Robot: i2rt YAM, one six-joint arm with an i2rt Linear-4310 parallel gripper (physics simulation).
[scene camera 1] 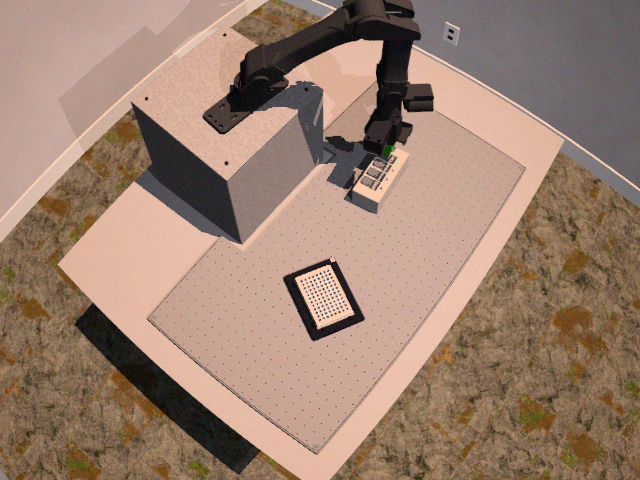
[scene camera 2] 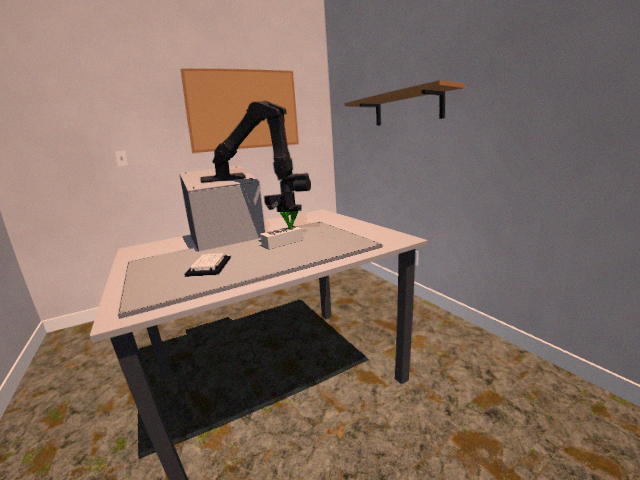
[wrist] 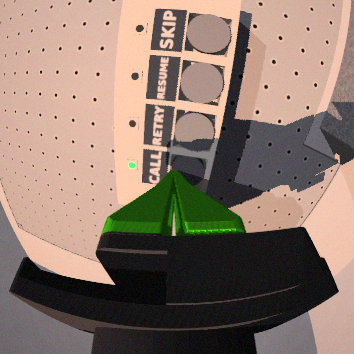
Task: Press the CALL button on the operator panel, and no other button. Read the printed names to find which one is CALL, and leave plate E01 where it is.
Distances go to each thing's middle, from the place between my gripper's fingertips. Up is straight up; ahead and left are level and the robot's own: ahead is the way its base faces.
Labels:
My hand is 20 mm short of the operator panel [scene camera 1: 372,198], 50 mm to the left of it and 20 mm above it. Round my hand: plate E01 [scene camera 1: 320,289] (120 mm ahead, 370 mm to the right, 30 mm below); black holder [scene camera 1: 358,316] (120 mm ahead, 370 mm to the right, 50 mm below).

